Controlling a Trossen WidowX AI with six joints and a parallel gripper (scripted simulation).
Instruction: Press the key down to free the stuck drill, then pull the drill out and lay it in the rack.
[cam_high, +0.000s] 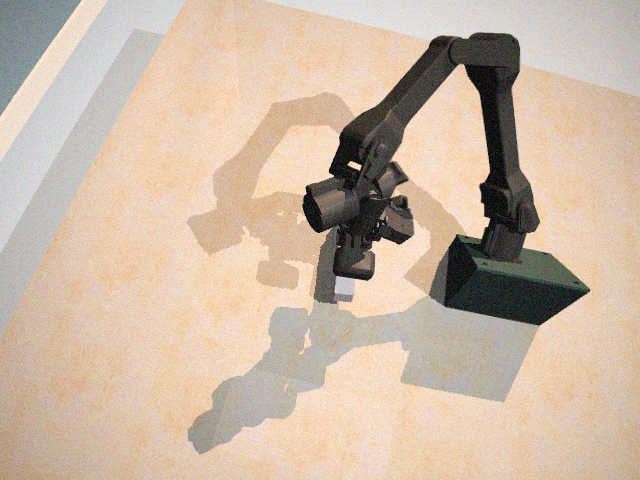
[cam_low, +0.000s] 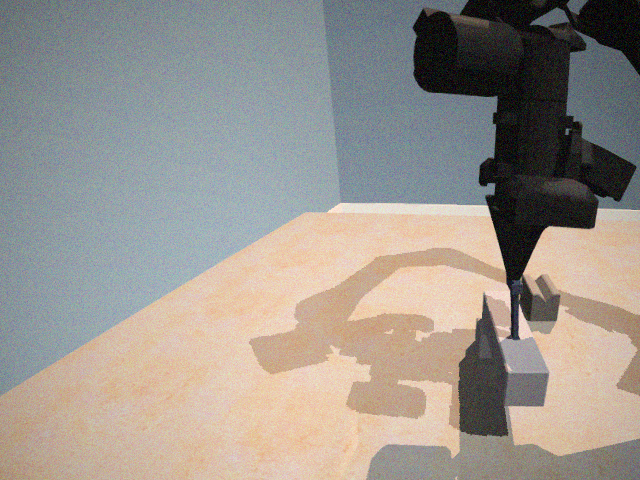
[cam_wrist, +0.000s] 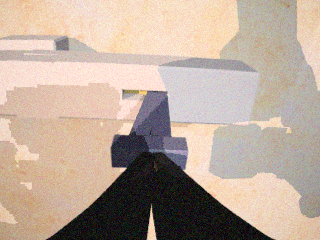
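Now: the dark key 30 mm below my gripper tip. Also, from my gripper tip: drill (80 mm below, 50 mm to the right, 10 mm behind); then rack (200 mm to the right, 110 mm below, 80 mm behind).
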